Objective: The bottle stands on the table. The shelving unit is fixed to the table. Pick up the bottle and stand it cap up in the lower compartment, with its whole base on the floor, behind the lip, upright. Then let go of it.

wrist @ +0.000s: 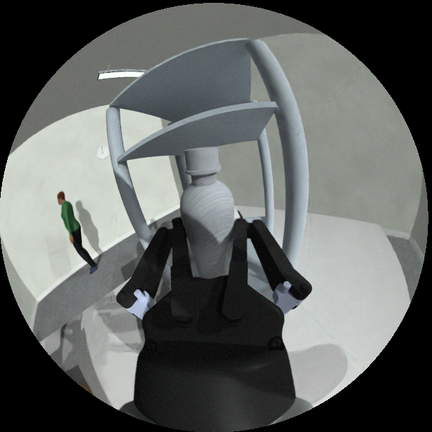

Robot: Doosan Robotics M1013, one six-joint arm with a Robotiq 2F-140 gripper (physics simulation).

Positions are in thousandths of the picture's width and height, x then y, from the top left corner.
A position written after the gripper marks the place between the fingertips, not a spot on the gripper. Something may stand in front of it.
In view: the gripper (485, 480), a grey bottle (480, 478) and a blue-grey shelving unit (476, 212).
